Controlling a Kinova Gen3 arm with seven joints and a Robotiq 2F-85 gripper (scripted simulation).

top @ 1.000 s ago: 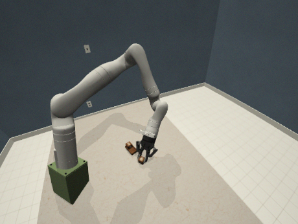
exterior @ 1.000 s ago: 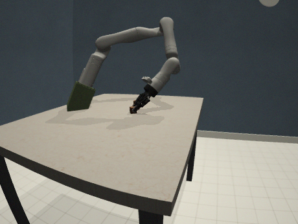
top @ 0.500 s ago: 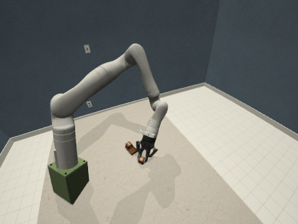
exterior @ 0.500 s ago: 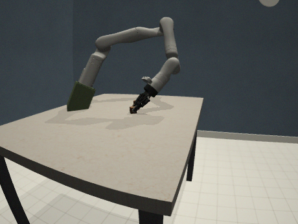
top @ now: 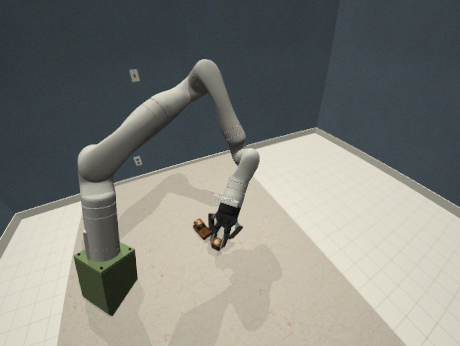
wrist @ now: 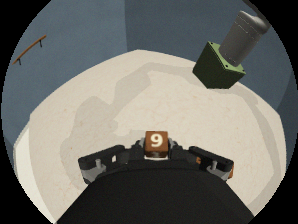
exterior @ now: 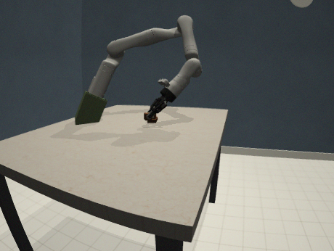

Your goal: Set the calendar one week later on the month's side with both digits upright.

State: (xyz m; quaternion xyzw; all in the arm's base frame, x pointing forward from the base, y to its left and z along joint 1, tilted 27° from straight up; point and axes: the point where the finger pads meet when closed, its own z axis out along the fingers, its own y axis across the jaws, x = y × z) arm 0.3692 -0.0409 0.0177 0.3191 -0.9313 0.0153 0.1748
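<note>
Right now my hand is 4 cm past the brown calendar tray, 10 cm to the right of it and 5 cm above it. The rest, counted from my hand: brown digit cube (1 cm behind, 1 cm to the right, 1 cm below).
</note>
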